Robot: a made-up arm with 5 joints.
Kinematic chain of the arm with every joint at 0, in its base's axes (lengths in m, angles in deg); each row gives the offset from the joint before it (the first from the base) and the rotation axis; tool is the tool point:
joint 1: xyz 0 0 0.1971 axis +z
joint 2: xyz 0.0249 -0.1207 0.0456 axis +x
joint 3: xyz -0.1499 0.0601 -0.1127 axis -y
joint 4: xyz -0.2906 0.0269 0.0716 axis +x
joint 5: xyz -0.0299 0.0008 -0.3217 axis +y
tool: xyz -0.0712 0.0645 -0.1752
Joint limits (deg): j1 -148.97..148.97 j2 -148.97..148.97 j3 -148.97..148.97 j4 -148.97..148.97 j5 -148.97..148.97
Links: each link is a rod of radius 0.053 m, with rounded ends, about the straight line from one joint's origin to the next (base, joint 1, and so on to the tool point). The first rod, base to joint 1, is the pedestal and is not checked.
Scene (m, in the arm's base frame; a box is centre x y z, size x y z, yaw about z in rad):
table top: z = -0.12
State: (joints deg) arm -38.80 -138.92 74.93 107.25 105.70
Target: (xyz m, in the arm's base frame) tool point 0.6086 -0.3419 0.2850
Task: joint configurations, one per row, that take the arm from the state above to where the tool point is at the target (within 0.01 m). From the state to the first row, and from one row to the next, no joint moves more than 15 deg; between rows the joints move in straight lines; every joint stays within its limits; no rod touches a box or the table.
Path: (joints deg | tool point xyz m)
1: -24.90 -136.93 86.32 102.29 106.03 | -0.6014 -0.5028 0.4721
2: -11.00 -134.94 97.71 97.34 106.37 | -0.3608 -0.6868 0.4668
3: 2.90 -132.94 109.10 92.38 106.70 | -0.0707 -0.7619 0.4427
4: 16.80 -130.95 120.50 87.43 107.03 | 0.2188 -0.7176 0.4023
5: 30.70 -128.96 131.89 82.47 107.37 | 0.4581 -0.5666 0.3485
6: 44.60 -126.97 143.28 77.51 107.70 | 0.6086 -0.3418 0.2850

